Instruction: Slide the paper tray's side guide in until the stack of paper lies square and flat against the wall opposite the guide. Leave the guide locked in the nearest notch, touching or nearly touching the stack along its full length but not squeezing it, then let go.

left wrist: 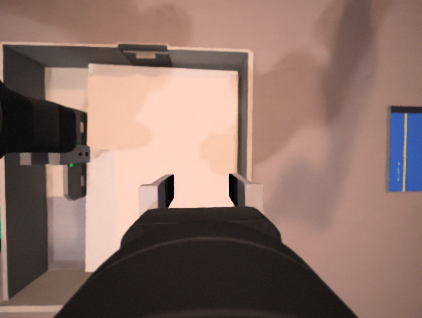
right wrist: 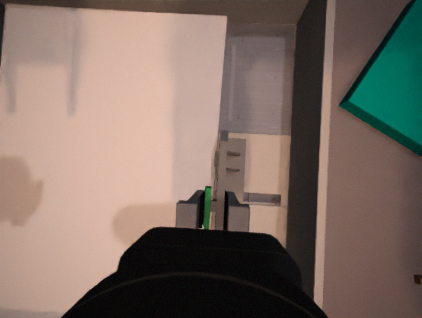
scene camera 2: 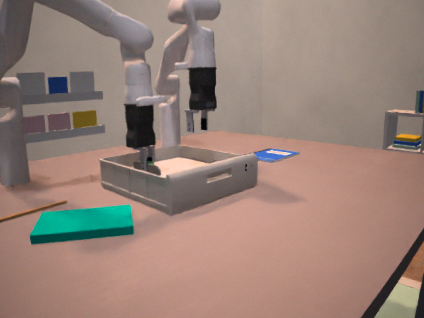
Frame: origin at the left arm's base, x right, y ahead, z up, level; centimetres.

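Seen in the pictures: left gripper, fingertip midpoint: (left wrist: 201, 185) (scene camera 2: 197, 131); right gripper, fingertip midpoint: (left wrist: 78, 154) (right wrist: 214, 203) (scene camera 2: 147, 170); right arm's base, origin of the base link: (scene camera 2: 15, 181).
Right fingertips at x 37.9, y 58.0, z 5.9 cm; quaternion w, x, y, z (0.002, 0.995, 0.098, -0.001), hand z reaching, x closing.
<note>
Offsets run from my right fingertips to a thing's top centre.
The grey paper tray {dx -7.9, dy +1.7, dz +3.5 cm} (scene camera 2: 192, 192) (left wrist: 251, 115) (right wrist: 324, 150) stands on the table. The paper stack {dx -11.0, dy +0.3, dz -1.5 cm} (left wrist: 165, 115) (right wrist: 110, 100) lies flat in it; in the left wrist view its right edge is close to the tray's right wall, with a thin gap. The grey side guide {dx -0.5, dy +0.0, dz +2.4 cm} (left wrist: 75, 185) (right wrist: 235, 155) stands along the stack's left edge in the left wrist view, touching or nearly touching it. My right gripper (scene camera 2: 146, 165) (right wrist: 214, 203) is shut on the guide and its green-marked lever. My left gripper (scene camera 2: 196, 125) (left wrist: 201, 185) is open and empty above the stack. The guide's notch is hidden.
A teal block {dx +22.0, dy +15.5, dz -4.1 cm} (scene camera 2: 82, 222) (right wrist: 390, 80) lies beside the tray, near a thin wooden stick {dx +30.4, dy -0.6, dz -5.2 cm} (scene camera 2: 35, 210). A blue booklet {dx -58.2, dy -12.7, dz -5.1 cm} (scene camera 2: 276, 154) (left wrist: 407, 150) lies on the tray's other side. The tray walls stand around both the stack and the guide.
</note>
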